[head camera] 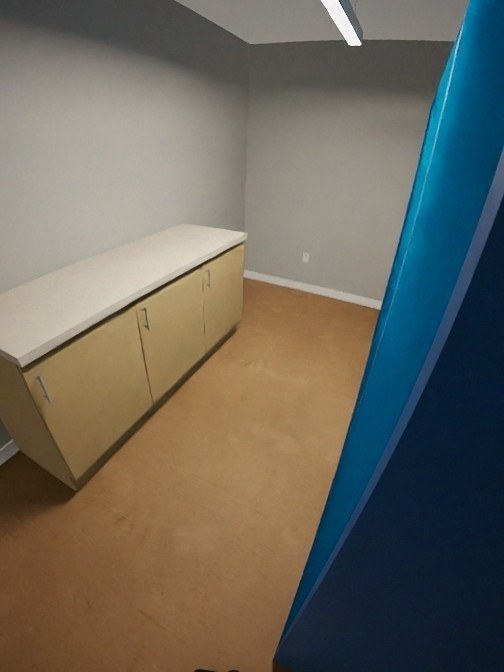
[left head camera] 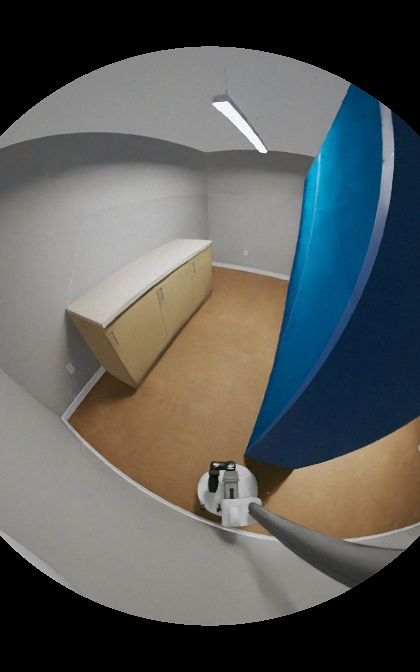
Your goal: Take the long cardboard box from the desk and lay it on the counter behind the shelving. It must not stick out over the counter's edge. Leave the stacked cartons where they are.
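Places are measured from the robot's base along level axes (x ahead, y left, z up), in metres.
Pixels of known places: hand, its tool point: (left head camera: 210,509).
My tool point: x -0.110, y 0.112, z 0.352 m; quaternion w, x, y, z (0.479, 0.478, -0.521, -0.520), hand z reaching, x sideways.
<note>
Behind a point stands the place of what it marks.
The counter (head camera: 116,276) @[x 1.591, y 0.708, z 0.882 m] (left head camera: 145,275) @[x 1.501, y 0.653, z 0.882 m] has a pale top over tan cabinet doors and stands along the left wall. No box shows on its top. The blue shelving (head camera: 428,217) @[x 0.690, y -0.328, z 1.423 m] (left head camera: 335,250) @[x 0.488, y -0.237, z 1.421 m] rises close on the right, seen from its back and dark end side. My gripper (left head camera: 213,481) is a small dark shape folded in over my base in the left head view. Its fingers cannot be made out, and no box shows at it. The long cardboard box, the desk and the stacked cartons do not show in either view.
An aisle of brown floor (head camera: 260,412) @[x 1.553, y -0.098, z -0.027 m] (left head camera: 215,350) @[x 1.409, y 0.055, z -0.028 m] runs between the counter and the shelving to the far wall (head camera: 325,189) @[x 3.476, y -0.702, z 1.123 m] (left head camera: 250,215) @[x 3.497, y -0.655, z 1.121 m]. The shelving's near bottom corner is close to my white base (left head camera: 248,482) @[x 0.045, y -0.137, z 0.187 m]. A grey wall (left head camera: 150,555) @[x -0.218, y 0.279, z 0.895 m] runs close behind the base.
</note>
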